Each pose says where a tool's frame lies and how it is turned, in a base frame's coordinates. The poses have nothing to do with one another.
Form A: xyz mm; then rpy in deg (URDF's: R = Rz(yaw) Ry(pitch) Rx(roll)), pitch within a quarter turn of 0, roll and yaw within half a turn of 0.
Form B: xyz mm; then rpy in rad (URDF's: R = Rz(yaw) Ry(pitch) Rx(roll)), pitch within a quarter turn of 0, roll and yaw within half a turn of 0. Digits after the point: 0 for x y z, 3 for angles.
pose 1, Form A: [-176 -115 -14 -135.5 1.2 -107.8]
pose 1, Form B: [-176 -115 -14 -2.365 0.021 -1.881]
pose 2, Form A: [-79 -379 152 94.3 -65.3 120.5]
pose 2, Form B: [-79 -379 152 1.646 -1.140 2.103]
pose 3, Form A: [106 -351 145 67.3 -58.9 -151.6]
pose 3, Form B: [106 -351 145 1.175 -1.028 -2.646]
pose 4, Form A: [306 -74 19 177.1 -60.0 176.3]
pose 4, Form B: [306 -74 19 3.091 -1.047 3.077]
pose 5, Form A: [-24 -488 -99 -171.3 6.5 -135.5]
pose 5, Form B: [-24 -488 -99 -2.990 0.113 -2.365]
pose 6, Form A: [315 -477 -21 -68.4 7.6 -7.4]
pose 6, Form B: [315 -477 -21 -1.194 0.133 -0.129]
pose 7, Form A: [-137 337 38 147.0 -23.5 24.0]
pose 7, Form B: [-137 337 38 2.566 -0.410 0.419]
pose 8, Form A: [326 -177 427 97.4 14.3 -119.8]
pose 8, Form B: [326 -177 427 1.700 0.250 -2.091]
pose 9, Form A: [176 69 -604 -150.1 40.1 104.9]
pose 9, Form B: [176 69 -604 -2.620 0.700 1.831]
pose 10, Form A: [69 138 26 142.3 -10.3 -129.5]
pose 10, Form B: [69 138 26 2.484 -0.180 -2.260]
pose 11, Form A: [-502 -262 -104 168.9 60.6 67.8]
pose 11, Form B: [-502 -262 -104 2.948 1.058 1.183]
